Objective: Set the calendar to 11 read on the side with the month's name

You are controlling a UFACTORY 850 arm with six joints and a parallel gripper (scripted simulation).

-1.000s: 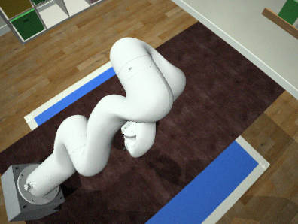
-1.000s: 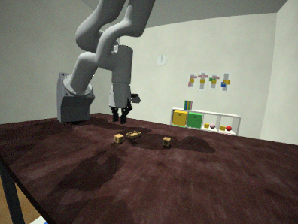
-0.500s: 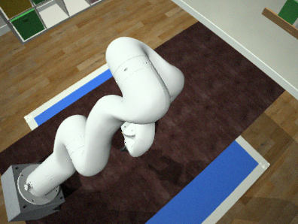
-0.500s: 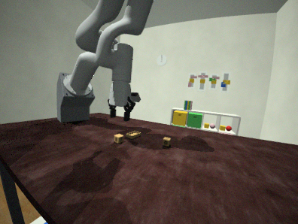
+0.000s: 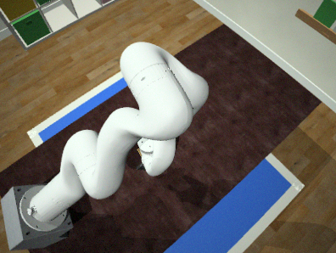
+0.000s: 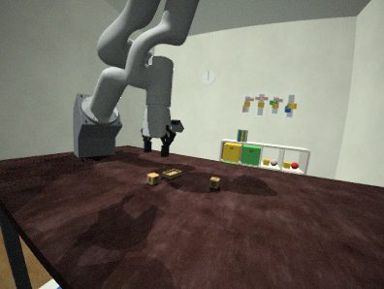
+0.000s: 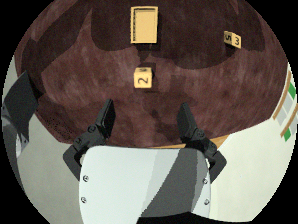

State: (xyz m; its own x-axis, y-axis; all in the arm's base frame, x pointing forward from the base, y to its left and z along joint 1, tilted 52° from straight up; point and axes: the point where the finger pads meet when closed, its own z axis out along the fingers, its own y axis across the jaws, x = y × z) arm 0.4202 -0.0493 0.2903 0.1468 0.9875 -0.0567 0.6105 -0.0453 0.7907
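Now: the cube 200 mm ahead of my hand, 90 mm to the left of it and 100 mm below it. The rest, counted from my hand: wooden tray: 10 mm ahead, 110 mm to the left, 110 mm below.
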